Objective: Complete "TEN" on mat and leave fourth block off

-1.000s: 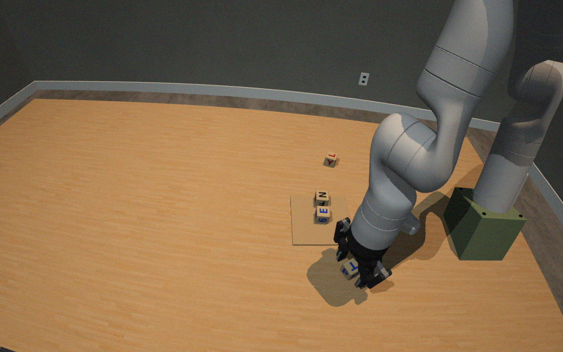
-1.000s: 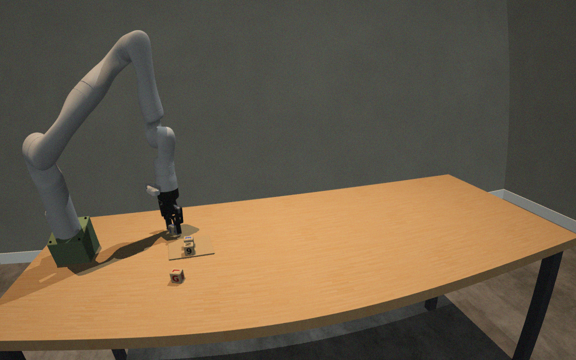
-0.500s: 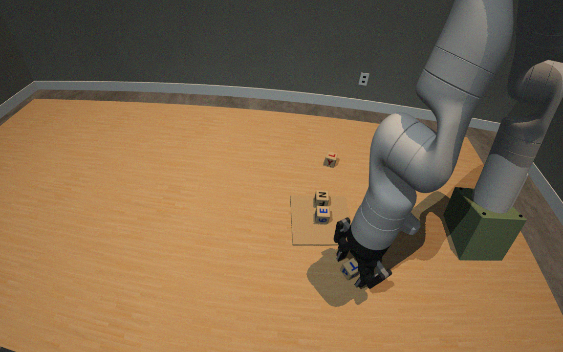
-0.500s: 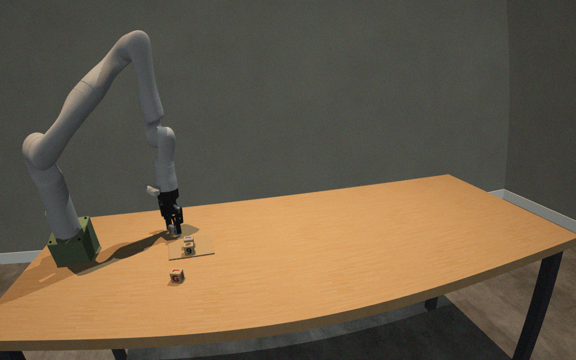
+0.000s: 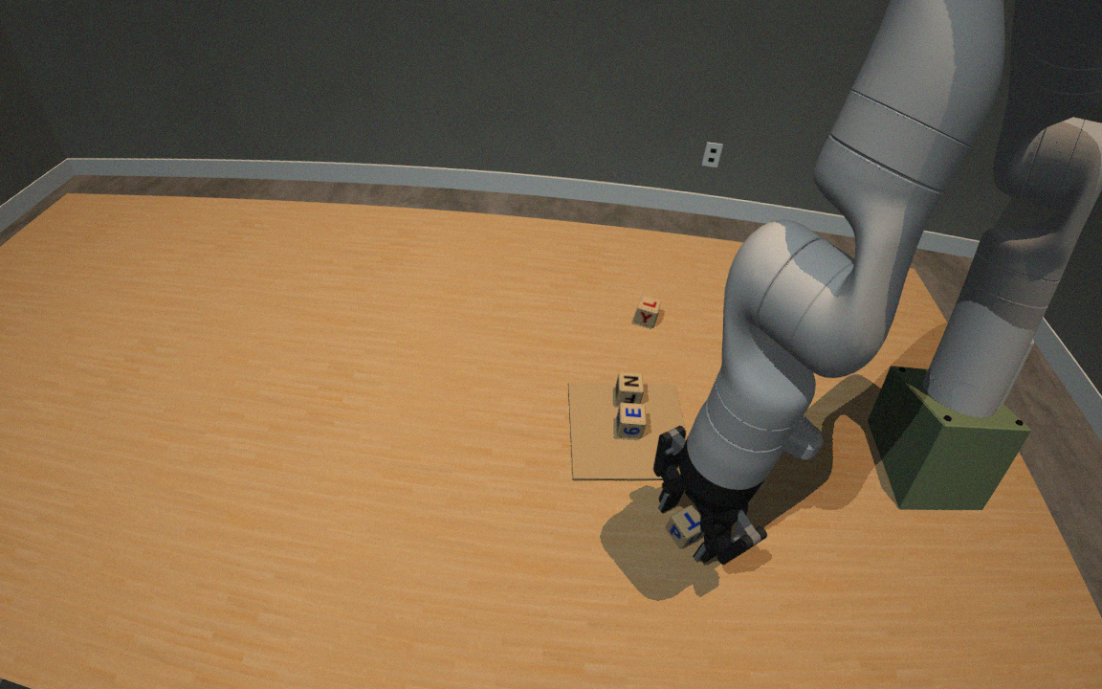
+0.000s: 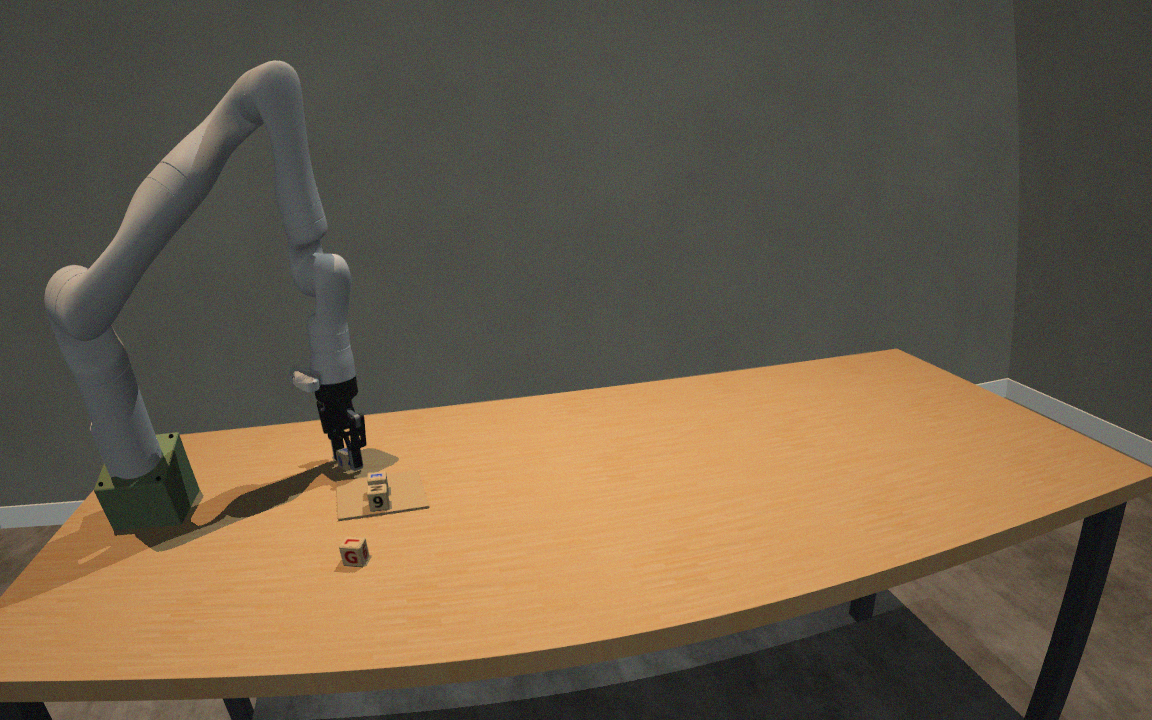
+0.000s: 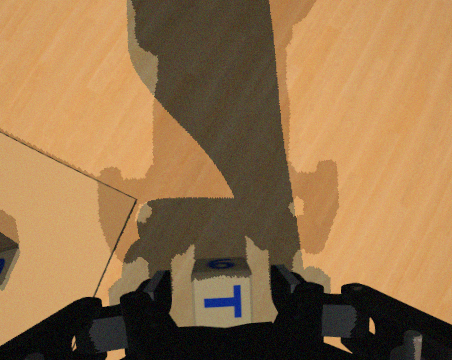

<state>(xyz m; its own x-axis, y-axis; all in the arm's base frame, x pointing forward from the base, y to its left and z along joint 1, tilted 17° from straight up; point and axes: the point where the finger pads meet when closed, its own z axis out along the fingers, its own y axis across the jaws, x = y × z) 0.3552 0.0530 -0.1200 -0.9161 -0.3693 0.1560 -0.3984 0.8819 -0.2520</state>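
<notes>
Right now the E block is 40 mm ahead of my hand and 140 mm to the right of it. From my hand the other things lie so: N block 30 mm ahead, 190 mm to the right; tan mat 40 mm ahead, 140 mm to the right, 20 mm below.
</notes>
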